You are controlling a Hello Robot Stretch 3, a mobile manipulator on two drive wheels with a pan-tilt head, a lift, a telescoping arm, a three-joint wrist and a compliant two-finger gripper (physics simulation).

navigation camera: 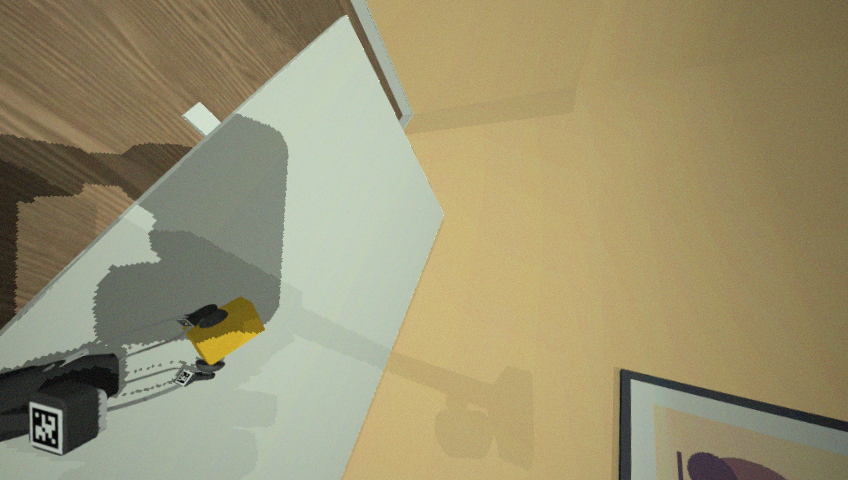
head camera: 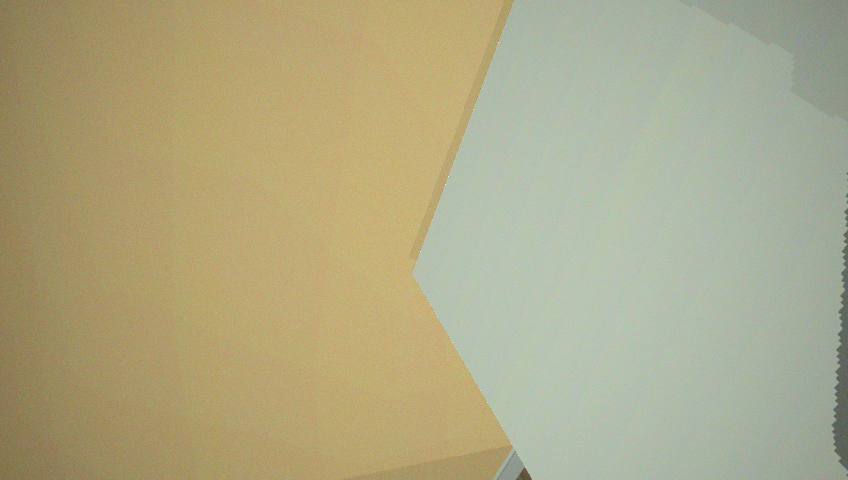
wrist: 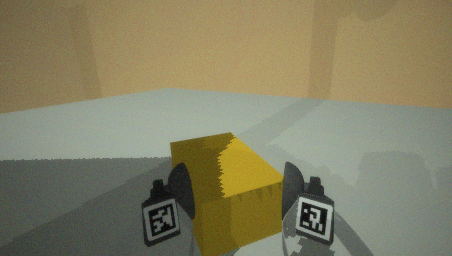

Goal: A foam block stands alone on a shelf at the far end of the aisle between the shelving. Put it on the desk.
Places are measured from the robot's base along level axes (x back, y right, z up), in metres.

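Pixels of known places: gripper, fingertip midpoint: (navigation camera: 223,336).
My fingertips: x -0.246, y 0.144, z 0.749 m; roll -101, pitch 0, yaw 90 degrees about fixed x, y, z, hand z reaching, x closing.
Observation:
Behind a point stands the place of what it marks.
The yellow foam block (navigation camera: 238,336) {x -0.259, y 0.142, z 0.769 m} (wrist: 252,167) is between the two dark fingertips of my gripper (navigation camera: 210,340) {x -0.246, y 0.144, z 0.749 m} (wrist: 234,182) {x -0.246, y 0.144, z 0.749 m}, which is shut on it. The block sits slightly tilted in the grip, low over the pale desk top (head camera: 595,237) {x -0.652, y -0.043, z 0.721 m} (navigation camera: 345,148) {x -0.514, y -0.249, z 0.720 m} (wrist: 125,120). Whether its underside touches the desk cannot be told. Part of the block is in shadow. The desk's far corner and edges show against the wall. The block does not show in the head camera view.
A tan wall (head camera: 208,208) {x -1.110, y -0.023, z 1.081 m} (navigation camera: 535,237) {x -1.139, y -0.064, z 1.103 m} (wrist: 200,45) stands behind the desk. A framed picture (navigation camera: 624,428) {x -0.799, y 0.372, z 1.380 m} hangs on it at lower right. Brown wood floor (navigation camera: 148,59) {x -0.318, y -0.550, z 0.000 m} and a pale foot piece (navigation camera: 201,117) show beyond the desk's edge at upper left.

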